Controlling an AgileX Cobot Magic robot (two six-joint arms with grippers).
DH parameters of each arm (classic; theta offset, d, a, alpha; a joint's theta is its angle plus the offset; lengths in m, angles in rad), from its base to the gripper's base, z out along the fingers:
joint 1: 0 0.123 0 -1.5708
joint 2: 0.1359 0 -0.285 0
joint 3: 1.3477 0 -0.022 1.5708
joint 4: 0 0.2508 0 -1.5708
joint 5: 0 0 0.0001 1.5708
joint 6: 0 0.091 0 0
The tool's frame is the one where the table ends.
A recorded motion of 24 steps. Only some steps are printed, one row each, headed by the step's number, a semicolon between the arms.
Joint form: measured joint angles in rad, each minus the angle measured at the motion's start. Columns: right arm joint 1, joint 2, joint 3, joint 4, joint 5, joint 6; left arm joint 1, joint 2, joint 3, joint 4, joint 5, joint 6.
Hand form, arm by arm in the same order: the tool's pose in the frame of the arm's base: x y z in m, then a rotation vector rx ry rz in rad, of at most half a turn. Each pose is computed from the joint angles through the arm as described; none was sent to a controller.
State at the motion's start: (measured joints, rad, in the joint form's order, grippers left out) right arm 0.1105 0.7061 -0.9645 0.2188 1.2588 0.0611; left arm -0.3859 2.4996 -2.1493 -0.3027 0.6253 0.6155
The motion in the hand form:
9: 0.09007 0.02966 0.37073 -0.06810 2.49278 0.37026; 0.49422 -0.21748 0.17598 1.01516 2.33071 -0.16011
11: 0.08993 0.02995 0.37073 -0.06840 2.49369 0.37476; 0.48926 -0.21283 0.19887 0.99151 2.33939 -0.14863
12: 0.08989 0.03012 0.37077 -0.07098 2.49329 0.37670; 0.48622 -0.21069 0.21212 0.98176 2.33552 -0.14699
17: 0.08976 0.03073 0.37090 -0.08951 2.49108 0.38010; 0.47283 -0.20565 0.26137 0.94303 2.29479 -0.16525
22: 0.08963 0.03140 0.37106 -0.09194 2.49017 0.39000; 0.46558 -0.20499 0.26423 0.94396 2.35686 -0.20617
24: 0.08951 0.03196 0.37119 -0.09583 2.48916 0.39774; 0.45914 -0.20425 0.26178 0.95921 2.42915 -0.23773
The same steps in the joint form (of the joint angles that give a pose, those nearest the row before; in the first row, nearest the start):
9: -0.0001 0.0000 0.0000 0.0082 0.0099 -0.0001; -0.0077 -0.0701 0.0039 0.1261 0.1606 -0.1003
11: 0.0001 0.0000 0.0000 0.0115 0.0110 0.0000; -0.0053 -0.1176 0.0049 0.1501 0.2027 -0.1359
12: -0.0001 0.0000 0.0000 0.0137 0.0111 -0.0021; -0.0041 -0.1445 0.0049 0.1555 0.2215 -0.1462
17: 0.0001 0.0000 0.0000 0.0208 0.0112 -0.0166; -0.0033 -0.2414 0.0016 0.1491 0.2691 -0.1692
22: 0.0001 0.0000 0.0000 0.0289 0.0113 -0.0185; -0.0033 -0.2532 0.0005 0.1282 0.3416 -0.1875
24: -0.0001 0.0000 0.0000 0.0358 0.0113 -0.0216; -0.0033 -0.2556 0.0015 0.1138 0.4174 -0.2005

